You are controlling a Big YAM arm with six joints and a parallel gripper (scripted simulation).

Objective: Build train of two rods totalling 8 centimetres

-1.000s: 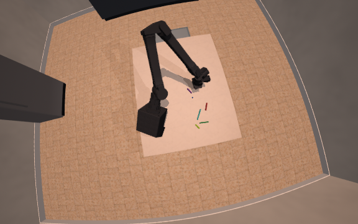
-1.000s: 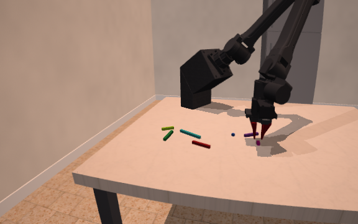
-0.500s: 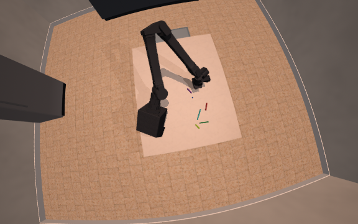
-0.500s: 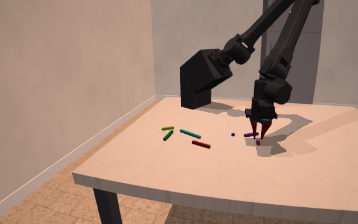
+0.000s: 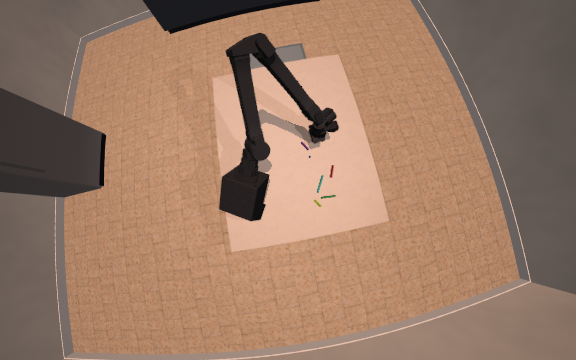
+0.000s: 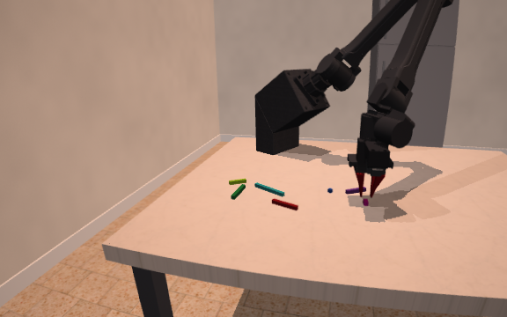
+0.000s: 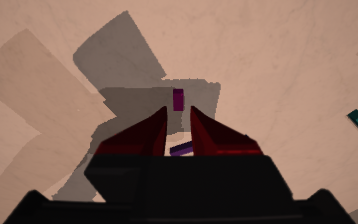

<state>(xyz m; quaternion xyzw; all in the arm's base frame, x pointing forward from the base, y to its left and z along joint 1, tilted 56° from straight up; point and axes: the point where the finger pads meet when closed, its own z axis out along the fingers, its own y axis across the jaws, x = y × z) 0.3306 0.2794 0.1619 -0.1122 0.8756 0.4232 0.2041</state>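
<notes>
My hand is 2 cm above the magenta rod. Round my hand: red rod (17 cm to the right, 11 cm ahead, 2 cm below); purple rod (5 cm behind, 4 cm to the right, 2 cm below); blue rod (10 cm to the right, 2 cm below, 2 cm behind).
</notes>
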